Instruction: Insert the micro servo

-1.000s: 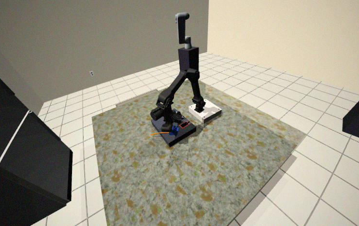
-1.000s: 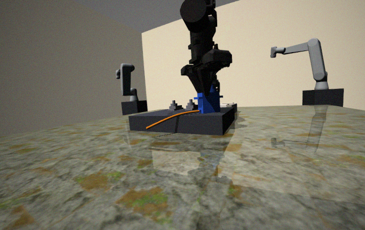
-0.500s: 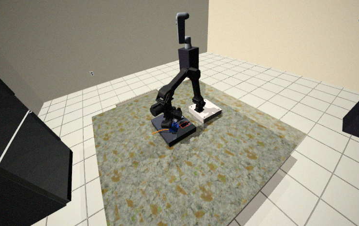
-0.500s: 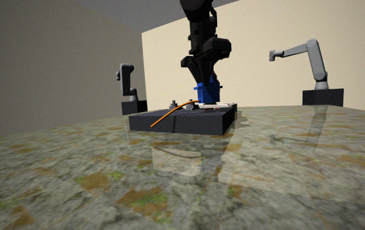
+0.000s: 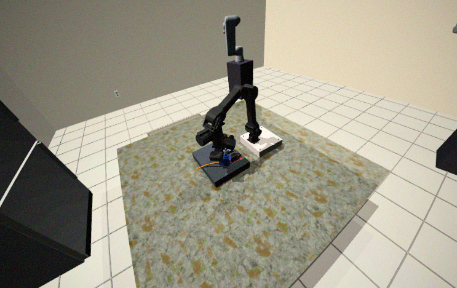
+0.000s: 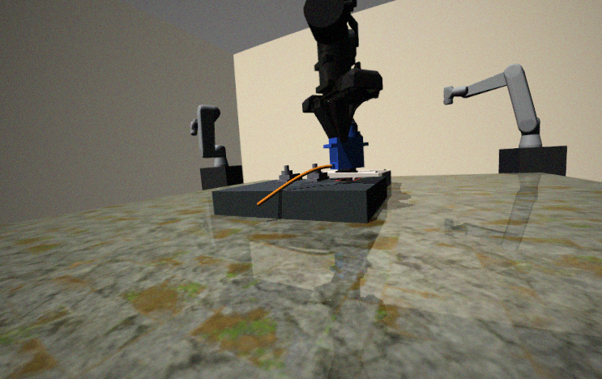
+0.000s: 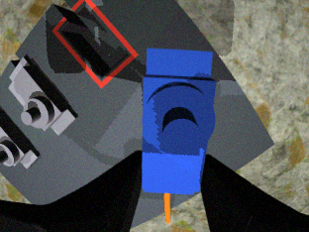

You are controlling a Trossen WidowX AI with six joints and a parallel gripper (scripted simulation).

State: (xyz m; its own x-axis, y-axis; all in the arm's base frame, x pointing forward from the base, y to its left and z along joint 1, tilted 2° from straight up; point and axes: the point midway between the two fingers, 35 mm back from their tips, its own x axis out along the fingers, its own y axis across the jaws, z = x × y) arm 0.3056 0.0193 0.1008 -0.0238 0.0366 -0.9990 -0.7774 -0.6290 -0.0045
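Right now the deck is 100 mm below my gripper tip and 90 mm to the right of it.
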